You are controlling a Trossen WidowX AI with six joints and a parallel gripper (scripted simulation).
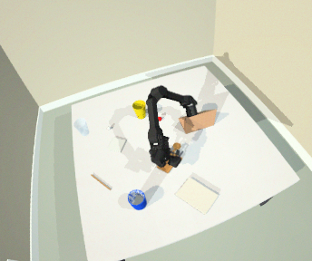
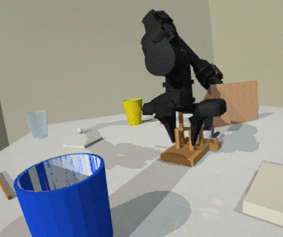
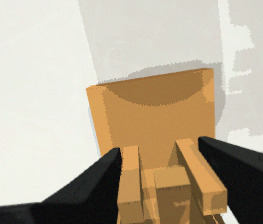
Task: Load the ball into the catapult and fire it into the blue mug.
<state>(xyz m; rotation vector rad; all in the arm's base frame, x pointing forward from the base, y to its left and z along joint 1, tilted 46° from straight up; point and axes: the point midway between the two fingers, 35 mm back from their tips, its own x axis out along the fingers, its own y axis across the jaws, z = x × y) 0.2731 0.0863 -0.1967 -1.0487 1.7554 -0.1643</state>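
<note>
The red ball lies 10 cm behind my gripper tip, 36 cm to the right of it and 2 cm below it. Also, from my gripper tip: cream pad 8 cm behind, 25 cm to the left, 2 cm below; then blue mug 23 cm ahead, 17 cm to the left; then wooden catapult 6 cm behind, 3 cm to the right, 2 cm above.
</note>
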